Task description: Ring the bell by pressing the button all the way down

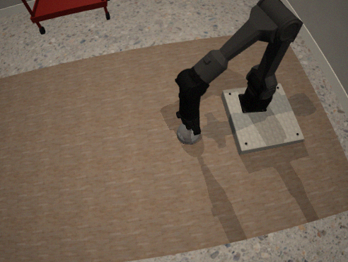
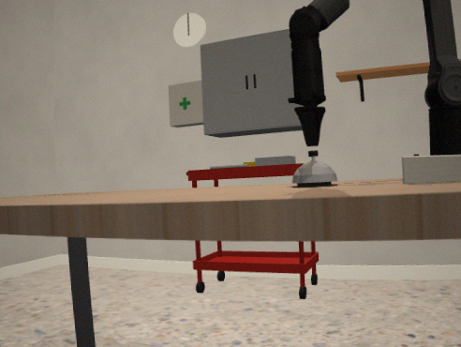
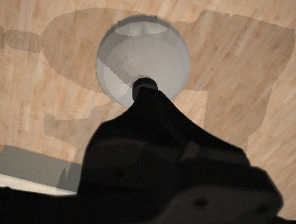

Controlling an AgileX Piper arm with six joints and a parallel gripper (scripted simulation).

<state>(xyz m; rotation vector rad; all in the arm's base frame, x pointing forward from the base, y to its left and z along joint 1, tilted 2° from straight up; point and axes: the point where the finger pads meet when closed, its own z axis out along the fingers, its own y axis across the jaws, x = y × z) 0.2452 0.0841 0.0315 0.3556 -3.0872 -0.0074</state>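
My hand is 20 mm above the button. Round my hand: bell 40 mm below.
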